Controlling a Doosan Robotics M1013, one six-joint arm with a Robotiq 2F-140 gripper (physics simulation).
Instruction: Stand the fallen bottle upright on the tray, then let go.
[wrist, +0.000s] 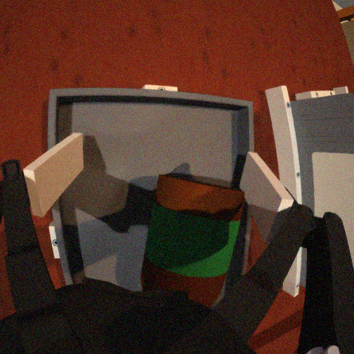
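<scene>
Brown bottle (193, 226) visible. White strip (281, 118) too. Likewise the gripper (161, 159).
</scene>
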